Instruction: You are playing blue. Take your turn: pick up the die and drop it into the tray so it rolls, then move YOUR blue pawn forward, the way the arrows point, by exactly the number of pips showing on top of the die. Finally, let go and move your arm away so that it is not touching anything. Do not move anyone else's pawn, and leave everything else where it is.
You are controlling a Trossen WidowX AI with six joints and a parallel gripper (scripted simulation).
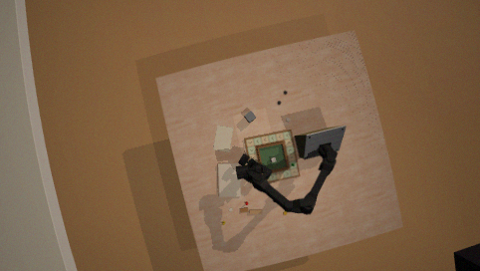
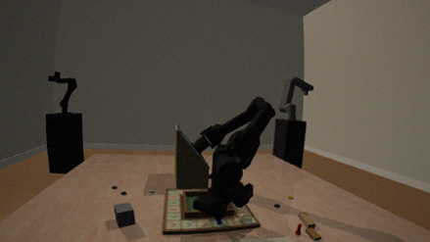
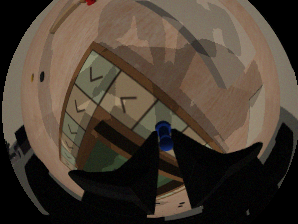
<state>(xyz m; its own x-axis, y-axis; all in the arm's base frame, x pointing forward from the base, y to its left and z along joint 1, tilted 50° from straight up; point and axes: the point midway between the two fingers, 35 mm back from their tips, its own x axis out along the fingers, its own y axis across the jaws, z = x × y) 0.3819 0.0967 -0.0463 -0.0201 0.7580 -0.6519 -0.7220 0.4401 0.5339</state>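
My gripper tip is 10 mm below the blue pawn. Round my gripper tip: grey die 120 mm behind, 10 mm to the right; green pawn 220 mm behind, 50 mm to the left; green tray 110 mm behind, 20 mm to the right, 20 mm below.
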